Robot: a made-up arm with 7 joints. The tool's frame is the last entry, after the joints.
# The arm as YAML. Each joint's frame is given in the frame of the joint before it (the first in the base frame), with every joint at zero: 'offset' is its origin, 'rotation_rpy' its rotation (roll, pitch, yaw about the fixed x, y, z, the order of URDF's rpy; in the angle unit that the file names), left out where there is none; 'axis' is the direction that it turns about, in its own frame. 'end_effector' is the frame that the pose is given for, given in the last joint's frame.
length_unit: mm
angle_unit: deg
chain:
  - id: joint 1
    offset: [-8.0, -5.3, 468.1]
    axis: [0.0, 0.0, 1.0]
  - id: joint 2
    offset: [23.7, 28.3, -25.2]
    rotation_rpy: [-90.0, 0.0, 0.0]
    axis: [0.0, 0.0, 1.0]
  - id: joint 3
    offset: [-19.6, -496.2, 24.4]
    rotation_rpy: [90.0, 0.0, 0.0]
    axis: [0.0, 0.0, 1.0]
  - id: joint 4
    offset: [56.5, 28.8, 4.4]
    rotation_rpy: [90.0, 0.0, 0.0]
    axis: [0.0, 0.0, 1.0]
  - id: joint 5
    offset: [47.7, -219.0, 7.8]
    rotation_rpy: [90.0, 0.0, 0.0]
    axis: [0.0, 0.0, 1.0]
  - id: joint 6
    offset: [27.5, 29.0, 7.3]
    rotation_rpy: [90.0, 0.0, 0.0]
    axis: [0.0, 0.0, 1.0]
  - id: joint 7
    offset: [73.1, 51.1, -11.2]
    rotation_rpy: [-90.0, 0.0, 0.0]
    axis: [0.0, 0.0, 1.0]
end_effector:
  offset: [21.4, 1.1, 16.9]
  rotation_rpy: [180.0, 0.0, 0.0]
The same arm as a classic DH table. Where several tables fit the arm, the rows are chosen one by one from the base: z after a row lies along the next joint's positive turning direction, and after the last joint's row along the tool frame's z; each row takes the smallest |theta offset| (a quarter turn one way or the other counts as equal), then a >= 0, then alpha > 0; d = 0 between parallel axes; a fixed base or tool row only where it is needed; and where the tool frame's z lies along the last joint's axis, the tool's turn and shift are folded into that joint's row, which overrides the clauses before.
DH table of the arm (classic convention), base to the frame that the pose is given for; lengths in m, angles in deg. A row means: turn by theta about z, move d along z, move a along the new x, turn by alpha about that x. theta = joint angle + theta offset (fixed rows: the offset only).
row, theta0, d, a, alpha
base (fixed), 33.52, 0, -0.0096, 0
joint 1, -33.52, 0.4429, 0.0237, -90
joint 2, 0, 0.0527, -0.0196, 90
joint 3, 0, 0.5006, 0.0565, 90
joint 4, 0, -0.021, 0.0477, 90
joint 5, 0, 0.2263, 0.0275, 90
joint 6, 0, -0.0402, 0.0731, -90
joint 7, 2.94, 0, 0.0214, 180
tool (fixed), 2.94, -0.068, 0, 0

